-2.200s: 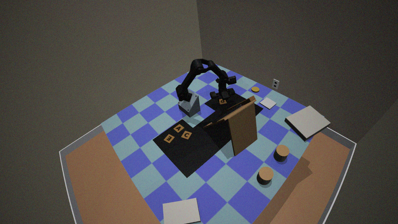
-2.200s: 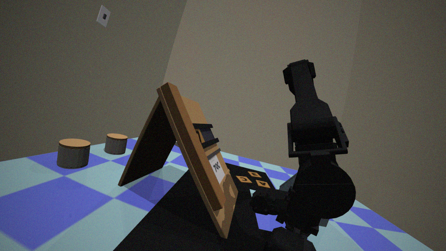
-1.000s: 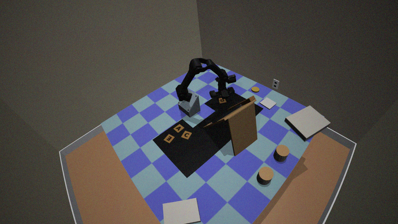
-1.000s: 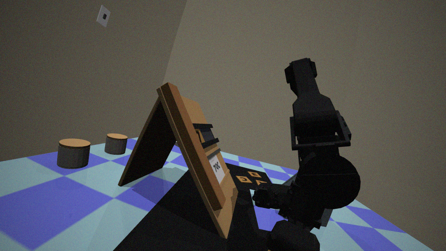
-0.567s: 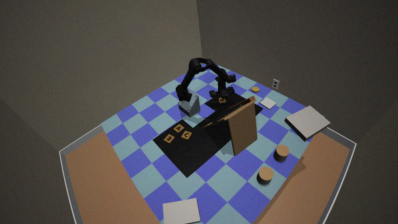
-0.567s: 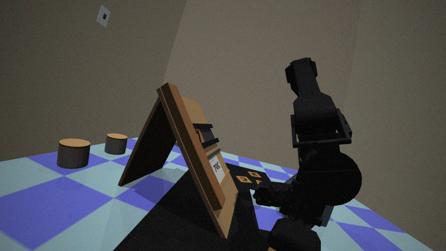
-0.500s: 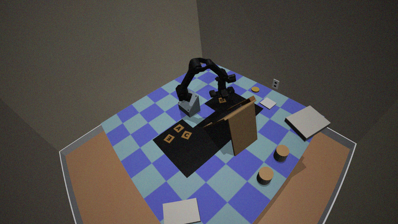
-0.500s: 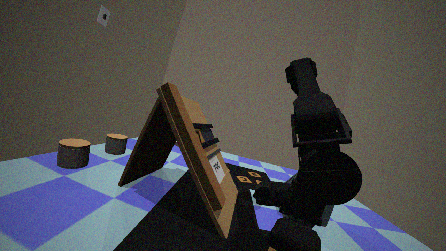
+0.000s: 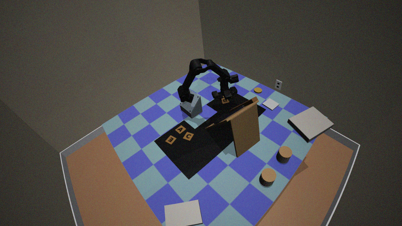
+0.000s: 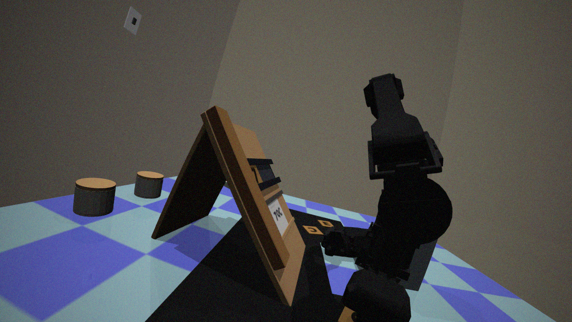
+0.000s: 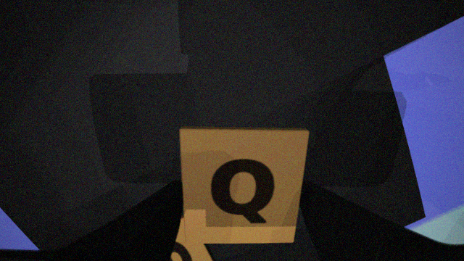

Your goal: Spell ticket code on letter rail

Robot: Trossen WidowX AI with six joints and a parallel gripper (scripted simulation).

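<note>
Now: the white ticket 21 cm to the right of my gripper tip, 13 cm ahead of it and 7 cm above it. Round my gripper tip: black mat (22 cm to the right, 4 cm below, 2 cm ahead); small white plate (31 cm ahead, 21 cm to the left, 3 cm below); q tile (right at my gripper tip).
</note>
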